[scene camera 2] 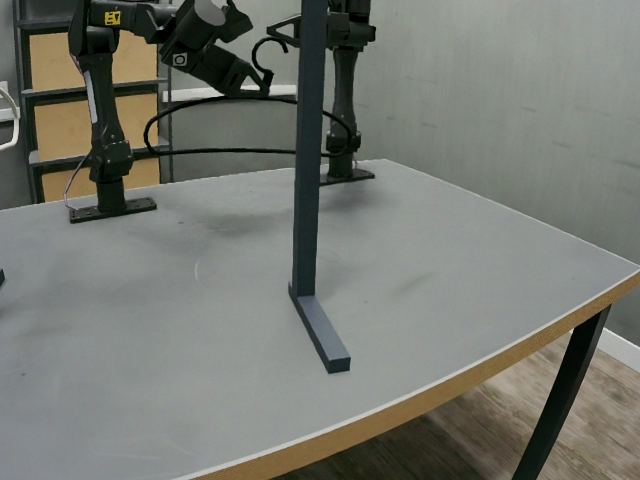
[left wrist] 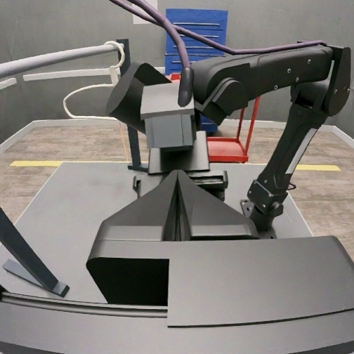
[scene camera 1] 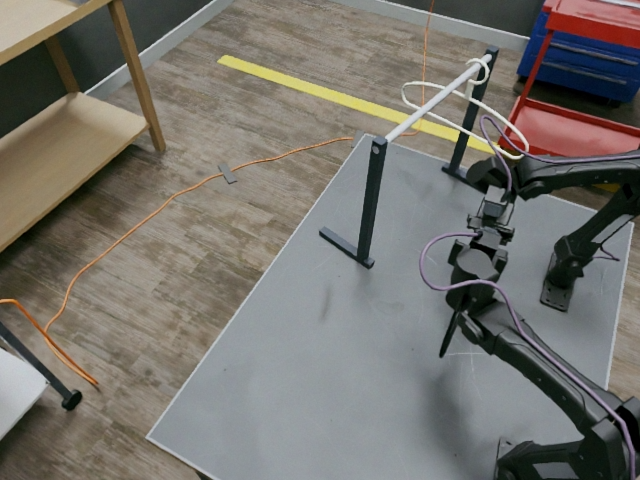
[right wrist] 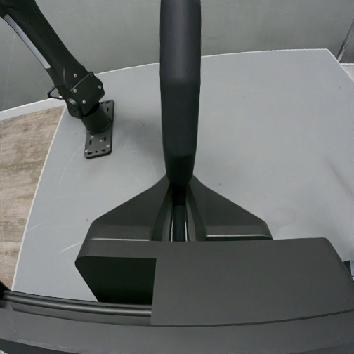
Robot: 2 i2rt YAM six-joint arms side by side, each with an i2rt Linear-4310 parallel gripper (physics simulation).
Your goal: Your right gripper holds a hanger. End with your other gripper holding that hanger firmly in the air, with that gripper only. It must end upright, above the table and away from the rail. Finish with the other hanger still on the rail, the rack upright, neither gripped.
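Frame: origin at the left arm's base, x ahead, y left, z up, level; millimetres.
Seen in the pictures: left gripper, fingertip midpoint: (scene camera 2: 267, 30); right gripper, fingertip midpoint: (scene camera 2: 267, 93); left arm's base, origin of the base link: (scene camera 2: 339, 178); right arm's base, origin of the base link: (scene camera 2: 112, 211) (scene camera 1: 559, 280).
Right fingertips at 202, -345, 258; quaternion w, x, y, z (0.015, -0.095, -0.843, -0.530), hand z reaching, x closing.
Offsets run from my right fingertips to a thing's middle, as dx, dy, dz. "spot": to the spot under its first point. Level surfaces: height alone.
The black hanger @[-2, -10, -7] (scene camera 2: 227, 150) (right wrist: 180, 100) (scene camera 1: 448, 335) hangs upright above the table, its hook up. My right gripper (scene camera 2: 267, 93) (right wrist: 178, 178) is shut on it at the neck, below the hook. My left gripper (scene camera 2: 268, 29) (left wrist: 177, 177) is shut with nothing between its fingers; its tips are close to the top of the hook in scene camera 2. Whether they touch it I cannot tell. The white hanger @[+134, -505, +73] (scene camera 1: 469, 90) (left wrist: 114, 76) (scene camera 2: 16, 129) hangs on the rail @[+194, -334, +169] (scene camera 1: 439, 97) (left wrist: 60, 54) near its far end. The rack @[+194, -334, -34] (scene camera 1: 372, 201) (scene camera 2: 308, 155) stands upright.
The two wrists are very close together in scene camera 1. The rack's near foot @[spot: +346, -118, -238] (scene camera 1: 341, 245) (scene camera 2: 325, 333) rests on the table @[dz -258] (scene camera 1: 289, 392) (scene camera 2: 439, 310). A red cart (scene camera 1: 594, 129) and a blue drawer cabinet (left wrist: 196, 40) stand on the floor beyond the table.
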